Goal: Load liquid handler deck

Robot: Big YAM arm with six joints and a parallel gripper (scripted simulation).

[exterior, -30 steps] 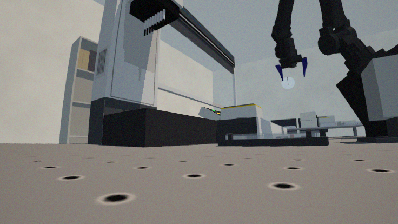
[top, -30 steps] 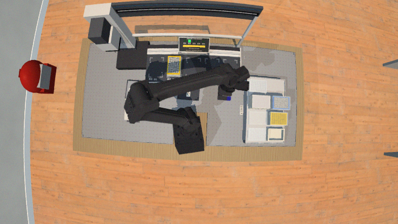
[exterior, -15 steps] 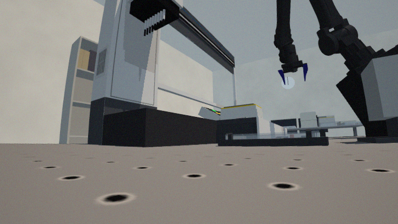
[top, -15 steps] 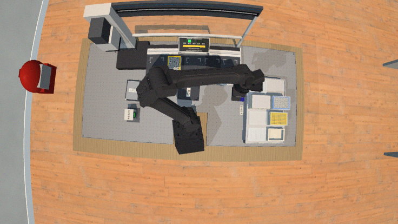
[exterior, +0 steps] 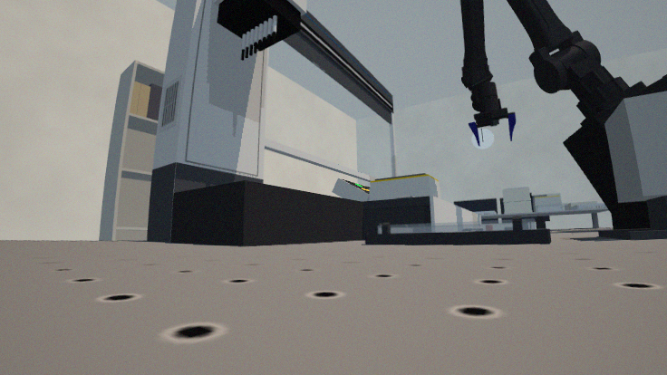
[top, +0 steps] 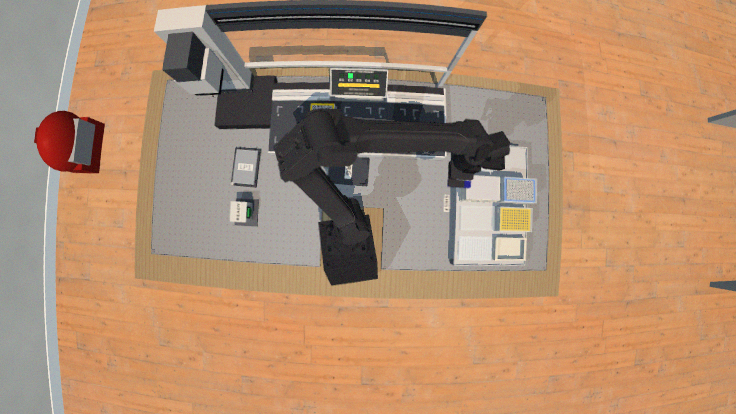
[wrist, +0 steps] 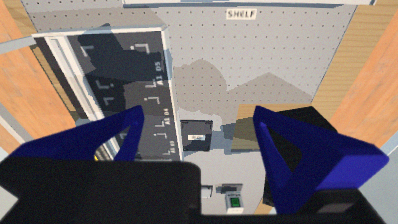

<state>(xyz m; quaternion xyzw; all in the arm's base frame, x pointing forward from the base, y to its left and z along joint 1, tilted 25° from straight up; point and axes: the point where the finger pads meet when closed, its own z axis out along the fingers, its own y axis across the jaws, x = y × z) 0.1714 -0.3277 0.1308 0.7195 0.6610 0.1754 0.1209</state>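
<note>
The sample plate is 230 mm below my hand, 150 mm to the right of it and 60 mm ahead of it. Also, from my hand: white sealed block 170 mm below, 150 mm to the right, 50 mm behind; clear tip rack cover 210 mm below, 160 mm behind, 140 mm to the right; shelf label 290 mm below, 100 mm behind, 50 mm to the right.
</note>
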